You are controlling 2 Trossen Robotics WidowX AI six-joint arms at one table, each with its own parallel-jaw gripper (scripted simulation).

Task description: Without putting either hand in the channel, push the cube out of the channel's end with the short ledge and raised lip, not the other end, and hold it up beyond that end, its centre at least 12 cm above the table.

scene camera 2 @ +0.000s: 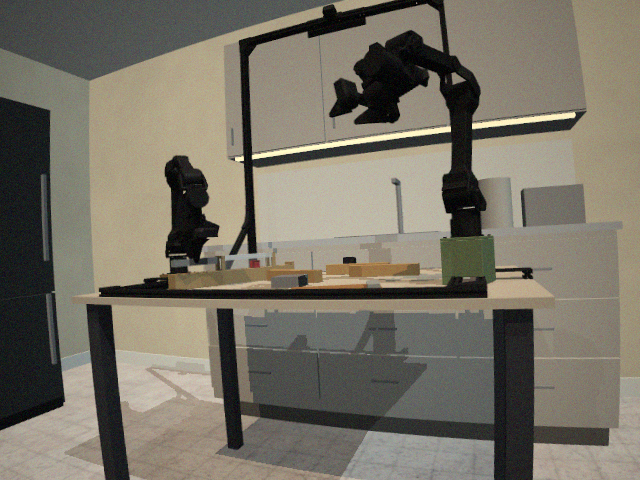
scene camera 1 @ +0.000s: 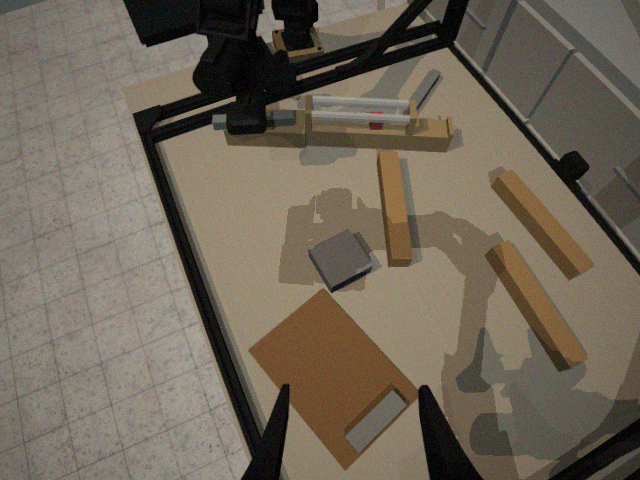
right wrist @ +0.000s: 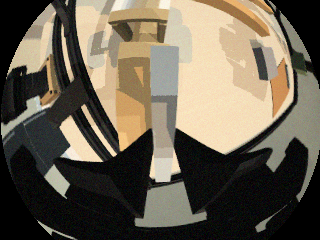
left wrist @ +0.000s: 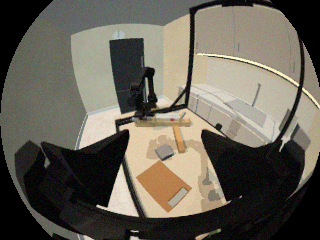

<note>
I see my left gripper, my right gripper, a grey block and a brown mat.
My left gripper shows as well in scene camera 2 and in the left wrist view. My right gripper shows as well in scene camera 2 and in the right wrist view.
</note>
